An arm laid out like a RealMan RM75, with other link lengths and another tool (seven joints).
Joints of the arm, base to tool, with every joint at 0 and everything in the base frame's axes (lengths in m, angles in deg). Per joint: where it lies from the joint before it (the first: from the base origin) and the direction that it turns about. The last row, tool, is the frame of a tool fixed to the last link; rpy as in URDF.
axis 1: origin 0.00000 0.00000 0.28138 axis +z
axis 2: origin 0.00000 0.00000 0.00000 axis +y
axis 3: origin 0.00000 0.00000 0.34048 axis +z
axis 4: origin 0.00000 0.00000 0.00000 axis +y
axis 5: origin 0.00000 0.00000 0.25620 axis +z
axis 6: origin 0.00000 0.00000 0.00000 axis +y
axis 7: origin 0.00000 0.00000 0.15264 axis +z
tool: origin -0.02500 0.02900 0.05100 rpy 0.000 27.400 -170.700
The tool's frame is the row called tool.
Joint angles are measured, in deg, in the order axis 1, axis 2, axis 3, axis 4, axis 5, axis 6, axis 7. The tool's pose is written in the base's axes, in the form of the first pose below.
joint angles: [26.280 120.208 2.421 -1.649 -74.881 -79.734 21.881]
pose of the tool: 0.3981 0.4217 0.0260 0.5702 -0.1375 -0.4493 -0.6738
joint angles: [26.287 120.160 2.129 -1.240 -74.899 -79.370 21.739]
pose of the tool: 0.3981 0.4221 0.0231 0.5690 -0.1415 -0.4520 -0.6722
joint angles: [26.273 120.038 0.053 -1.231 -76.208 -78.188 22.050]
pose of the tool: 0.3956 0.4234 0.0118 0.5647 -0.1486 -0.4771 -0.6568
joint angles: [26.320 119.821 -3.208 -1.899 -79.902 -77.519 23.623]
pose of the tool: 0.3871 0.4227 -0.0052 0.5651 -0.1528 -0.5223 -0.6201
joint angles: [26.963 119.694 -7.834 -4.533 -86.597 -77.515 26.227]
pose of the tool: 0.3704 0.4213 -0.0274 0.5635 -0.1418 -0.5941 -0.5562
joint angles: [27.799 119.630 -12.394 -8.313 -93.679 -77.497 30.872]
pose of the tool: 0.3575 0.4186 -0.0454 0.5557 -0.1376 -0.6599 -0.4866
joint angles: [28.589 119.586 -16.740 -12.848 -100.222 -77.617 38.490]
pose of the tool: 0.3497 0.4165 -0.0557 0.5437 -0.1530 -0.7102 -0.4201
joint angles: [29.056 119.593 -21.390 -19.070 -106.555 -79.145 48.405]
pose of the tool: 0.3434 0.4137 -0.0569 0.5256 -0.1760 -0.7531 -0.3544
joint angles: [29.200 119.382 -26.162 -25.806 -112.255 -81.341 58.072]
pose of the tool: 0.3398 0.4108 -0.0523 0.4948 -0.1979 -0.7920 -0.2980
